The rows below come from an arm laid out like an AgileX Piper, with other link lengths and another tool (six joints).
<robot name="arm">
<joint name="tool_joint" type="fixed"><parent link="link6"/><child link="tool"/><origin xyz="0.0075 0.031 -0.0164" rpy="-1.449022 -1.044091 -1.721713"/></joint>
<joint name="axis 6" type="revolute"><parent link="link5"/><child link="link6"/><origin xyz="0.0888 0 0.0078" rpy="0 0 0"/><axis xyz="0.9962 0 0.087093"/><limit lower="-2.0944" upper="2.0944"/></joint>
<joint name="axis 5" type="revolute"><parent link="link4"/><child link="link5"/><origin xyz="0 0 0" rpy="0 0 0"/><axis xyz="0 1 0"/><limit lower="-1.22" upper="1.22"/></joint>
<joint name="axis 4" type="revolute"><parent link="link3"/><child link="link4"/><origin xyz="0.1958 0 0.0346" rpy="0 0 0"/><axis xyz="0.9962 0 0.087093"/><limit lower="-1.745" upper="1.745"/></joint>
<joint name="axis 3" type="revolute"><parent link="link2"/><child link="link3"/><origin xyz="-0.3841 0 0.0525" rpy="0 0 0"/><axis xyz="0 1 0"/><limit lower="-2.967" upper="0"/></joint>
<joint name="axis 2" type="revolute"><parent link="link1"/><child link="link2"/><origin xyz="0 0 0" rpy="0 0 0"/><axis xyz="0 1 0"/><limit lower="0" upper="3.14"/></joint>
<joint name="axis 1" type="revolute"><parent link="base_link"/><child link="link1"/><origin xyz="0 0 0.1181" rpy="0 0 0"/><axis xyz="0 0 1"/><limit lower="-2.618" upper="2.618"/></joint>
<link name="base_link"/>
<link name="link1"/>
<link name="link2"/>
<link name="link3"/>
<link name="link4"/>
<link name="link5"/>
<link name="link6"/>
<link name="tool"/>
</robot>
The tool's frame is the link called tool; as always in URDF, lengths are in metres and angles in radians.
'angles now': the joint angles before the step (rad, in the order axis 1, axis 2, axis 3, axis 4, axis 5, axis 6). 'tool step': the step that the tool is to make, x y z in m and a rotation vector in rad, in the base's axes. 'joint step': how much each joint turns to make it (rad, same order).
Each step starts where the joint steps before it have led.
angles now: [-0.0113 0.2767 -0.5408 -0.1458 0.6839 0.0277]
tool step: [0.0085 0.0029 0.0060 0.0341 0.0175 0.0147]
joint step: [-0.0002 0.0398 0.0000 0.0373 -0.0221 -0.0004]
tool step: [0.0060 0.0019 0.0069 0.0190 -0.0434 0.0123]
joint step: [0.0002 0.0168 0.0001 0.0220 -0.0604 0.0003]
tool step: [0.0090 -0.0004 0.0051 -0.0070 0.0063 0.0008]
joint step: [0.0002 0.0370 -0.0002 -0.0071 -0.0307 0.0005]
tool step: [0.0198 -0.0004 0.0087 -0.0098 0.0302 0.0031]
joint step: [-0.0004 0.0817 0.0001 -0.0084 -0.0520 -0.0009]
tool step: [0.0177 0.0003 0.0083 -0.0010 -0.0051 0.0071]
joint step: [0.0005 0.0650 0.0002 -0.0010 -0.0706 0.0011]
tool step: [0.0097 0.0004 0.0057 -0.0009 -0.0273 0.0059]
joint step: [-0.0003 0.0309 -0.0001 0.0006 -0.0584 -0.0006]
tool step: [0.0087 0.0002 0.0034 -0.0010 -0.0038 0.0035]
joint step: [-0.0004 0.0308 -0.0001 0.0005 -0.0348 -0.0012]
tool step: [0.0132 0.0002 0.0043 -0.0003 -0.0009 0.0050]
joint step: [0.0008 0.0469 -0.0002 -0.0021 -0.0478 0.0020]
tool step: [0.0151 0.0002 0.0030 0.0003 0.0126 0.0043]
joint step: [0.0002 0.0550 0.0002 -0.0011 -0.0427 0.0012]
